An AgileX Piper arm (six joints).
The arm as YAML. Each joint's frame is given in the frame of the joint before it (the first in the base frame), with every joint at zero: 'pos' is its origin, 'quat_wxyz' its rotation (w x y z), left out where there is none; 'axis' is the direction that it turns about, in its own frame. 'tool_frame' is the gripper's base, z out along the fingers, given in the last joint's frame.
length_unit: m
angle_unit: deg
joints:
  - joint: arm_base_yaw
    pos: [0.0, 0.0, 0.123]
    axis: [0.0, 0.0, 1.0]
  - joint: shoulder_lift
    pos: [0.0, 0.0, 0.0]
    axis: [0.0, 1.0, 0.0]
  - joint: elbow
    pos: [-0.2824, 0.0, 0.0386]
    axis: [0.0, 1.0, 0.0]
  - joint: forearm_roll
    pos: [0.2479, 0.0, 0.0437]
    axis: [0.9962, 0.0, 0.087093]
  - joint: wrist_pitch
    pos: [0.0, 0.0, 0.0]
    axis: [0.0, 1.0, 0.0]
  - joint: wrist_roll
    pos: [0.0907, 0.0, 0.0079]
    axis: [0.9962, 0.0, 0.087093]
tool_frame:
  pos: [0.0, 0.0, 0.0]
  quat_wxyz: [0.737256, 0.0, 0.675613, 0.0]
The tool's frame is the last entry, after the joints.
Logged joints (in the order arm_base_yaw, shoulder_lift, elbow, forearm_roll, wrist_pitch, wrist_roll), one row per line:
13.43 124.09 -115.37 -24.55 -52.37 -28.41
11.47 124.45 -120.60 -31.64 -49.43 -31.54
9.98 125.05 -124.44 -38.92 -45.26 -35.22
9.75 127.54 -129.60 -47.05 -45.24 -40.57
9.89 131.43 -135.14 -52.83 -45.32 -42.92
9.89 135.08 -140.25 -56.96 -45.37 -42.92
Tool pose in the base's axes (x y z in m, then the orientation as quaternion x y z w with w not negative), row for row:
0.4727 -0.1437 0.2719 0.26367 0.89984 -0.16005 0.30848
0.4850 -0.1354 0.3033 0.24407 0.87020 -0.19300 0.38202
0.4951 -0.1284 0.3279 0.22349 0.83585 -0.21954 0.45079
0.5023 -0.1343 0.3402 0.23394 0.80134 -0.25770 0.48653
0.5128 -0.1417 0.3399 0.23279 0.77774 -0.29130 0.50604
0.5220 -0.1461 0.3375 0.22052 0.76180 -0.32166 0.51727
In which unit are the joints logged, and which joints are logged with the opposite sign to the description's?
The joints are logged in degrees. Opposite sign: arm_base_yaw, wrist_pitch, wrist_roll.
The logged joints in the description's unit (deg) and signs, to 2 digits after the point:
-13.43 124.09 -115.37 -24.55 52.37 28.41
-11.47 124.45 -120.60 -31.64 49.43 31.54
-9.98 125.05 -124.44 -38.92 45.26 35.22
-9.75 127.54 -129.60 -47.05 45.24 40.57
-9.89 131.43 -135.14 -52.83 45.32 42.92
-9.89 135.08 -140.25 -56.96 45.37 42.92

